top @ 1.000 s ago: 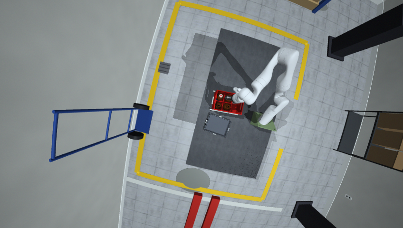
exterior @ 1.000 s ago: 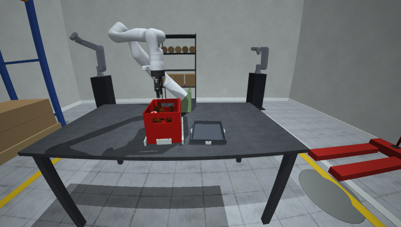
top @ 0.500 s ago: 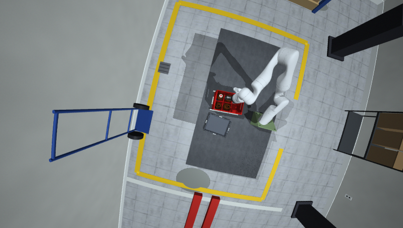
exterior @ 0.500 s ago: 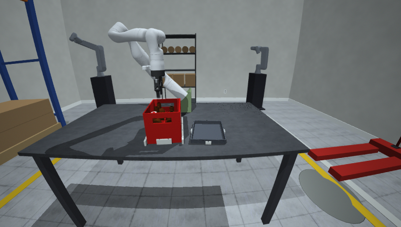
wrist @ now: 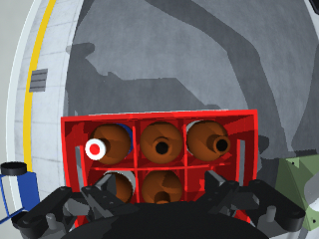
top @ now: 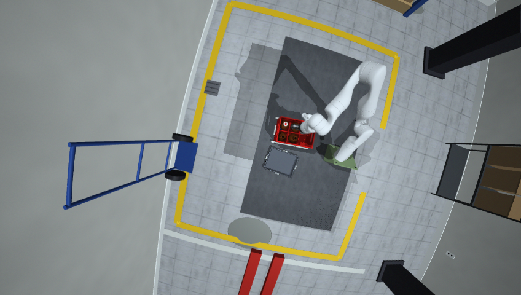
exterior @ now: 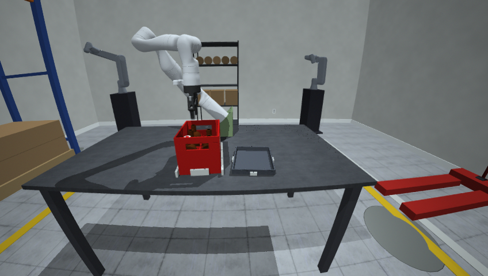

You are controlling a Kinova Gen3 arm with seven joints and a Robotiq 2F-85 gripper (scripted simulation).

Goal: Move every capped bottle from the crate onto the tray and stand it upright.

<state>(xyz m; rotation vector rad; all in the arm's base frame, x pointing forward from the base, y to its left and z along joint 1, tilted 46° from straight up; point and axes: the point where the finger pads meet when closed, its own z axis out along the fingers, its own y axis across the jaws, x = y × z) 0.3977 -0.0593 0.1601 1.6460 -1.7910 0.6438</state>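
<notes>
Right now my hand is 150 mm above the red crate and 20 mm to the right of it. From my hand the other things lie so: grey tray: 270 mm to the left, 220 mm below, 50 mm ahead.
</notes>
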